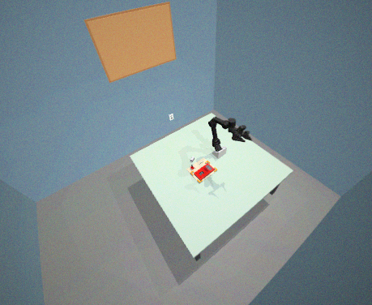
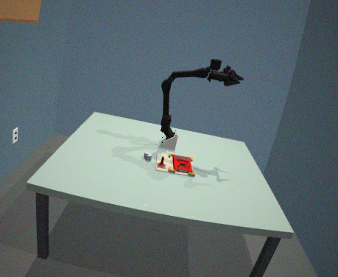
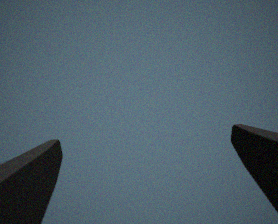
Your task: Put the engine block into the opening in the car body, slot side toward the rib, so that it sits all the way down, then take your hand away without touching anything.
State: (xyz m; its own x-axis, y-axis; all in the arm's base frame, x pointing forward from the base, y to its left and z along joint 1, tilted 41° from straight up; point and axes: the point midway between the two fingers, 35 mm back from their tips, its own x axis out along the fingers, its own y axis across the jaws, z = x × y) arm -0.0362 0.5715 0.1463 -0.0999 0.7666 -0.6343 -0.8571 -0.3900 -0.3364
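The grey engine block is 280 mm ahead of my gripper tip, 470 mm to the right of it and 540 mm below it. Round my gripper tip: grey holder: 340 mm ahead, 360 mm to the right, 520 mm below; then pale base plate: 270 mm ahead, 280 mm to the right, 550 mm below.
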